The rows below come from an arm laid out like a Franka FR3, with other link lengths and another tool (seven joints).
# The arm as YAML. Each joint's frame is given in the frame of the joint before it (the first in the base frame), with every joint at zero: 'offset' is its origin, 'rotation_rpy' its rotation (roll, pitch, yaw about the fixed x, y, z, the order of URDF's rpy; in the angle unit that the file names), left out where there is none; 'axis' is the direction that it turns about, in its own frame. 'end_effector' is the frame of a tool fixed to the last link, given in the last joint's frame.
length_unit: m
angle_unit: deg
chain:
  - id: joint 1
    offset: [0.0, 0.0, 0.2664]
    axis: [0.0, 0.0, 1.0]
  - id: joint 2
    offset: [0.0, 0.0, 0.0]
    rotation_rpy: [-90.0, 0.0, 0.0]
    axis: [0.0, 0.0, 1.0]
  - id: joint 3
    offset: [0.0, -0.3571, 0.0]
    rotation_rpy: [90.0, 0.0, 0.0]
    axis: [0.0, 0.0, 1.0]
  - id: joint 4
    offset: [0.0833, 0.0, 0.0]
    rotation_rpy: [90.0, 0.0, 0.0]
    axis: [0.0, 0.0, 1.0]
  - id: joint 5
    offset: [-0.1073, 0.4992, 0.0]
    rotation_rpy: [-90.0, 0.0, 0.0]
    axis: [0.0, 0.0, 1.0]
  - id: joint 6
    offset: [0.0, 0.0, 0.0]
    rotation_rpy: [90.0, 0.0, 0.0]
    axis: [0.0, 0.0, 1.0]
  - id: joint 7
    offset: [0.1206, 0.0, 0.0]
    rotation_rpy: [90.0, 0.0, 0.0]
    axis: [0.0, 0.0, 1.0]
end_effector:
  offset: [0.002, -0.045, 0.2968]
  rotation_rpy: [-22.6, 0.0, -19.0]
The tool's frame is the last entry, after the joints.
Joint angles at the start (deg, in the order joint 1, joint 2, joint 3, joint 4, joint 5, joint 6, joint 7):
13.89 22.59 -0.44 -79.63 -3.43 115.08 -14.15
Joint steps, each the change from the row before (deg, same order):
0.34 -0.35 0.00 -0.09 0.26 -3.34 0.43
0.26 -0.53 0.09 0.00 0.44 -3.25 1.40
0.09 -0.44 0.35 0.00 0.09 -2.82 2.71
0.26 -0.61 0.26 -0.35 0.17 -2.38 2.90
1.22 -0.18 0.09 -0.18 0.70 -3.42 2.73
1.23 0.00 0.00 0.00 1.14 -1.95 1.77
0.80 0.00 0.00 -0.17 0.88 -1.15 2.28
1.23 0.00 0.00 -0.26 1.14 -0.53 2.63
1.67 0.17 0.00 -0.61 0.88 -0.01 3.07
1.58 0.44 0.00 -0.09 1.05 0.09 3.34
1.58 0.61 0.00 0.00 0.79 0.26 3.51
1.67 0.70 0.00 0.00 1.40 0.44 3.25
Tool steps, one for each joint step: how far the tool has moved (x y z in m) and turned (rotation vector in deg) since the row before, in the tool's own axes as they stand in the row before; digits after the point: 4 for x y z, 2 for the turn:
-0.0107 -0.0136 -0.0044 1.92 -2.30 -0.73
-0.0087 -0.0116 -0.0077 1.85 -2.35 0.37
-0.0070 -0.0103 -0.0061 1.40 -2.68 1.44
-0.0065 -0.0114 -0.0060 1.21 -2.55 1.60
-0.0061 -0.0272 -0.0064 2.06 -3.16 0.38
0.0002 -0.0241 -0.0073 1.73 -1.55 0.13
0.0005 -0.0167 -0.0032 1.23 -1.49 1.10
0.0046 -0.0221 -0.0057 1.23 -1.01 1.24
0.0058 -0.0284 -0.0018 0.91 -1.17 1.17
0.0074 -0.0266 -0.0032 0.97 -1.04 1.64
0.0070 -0.0259 -0.0010 0.67 -1.13 1.77
0.0065 -0.0302 -0.0019 1.22 -0.97 1.57

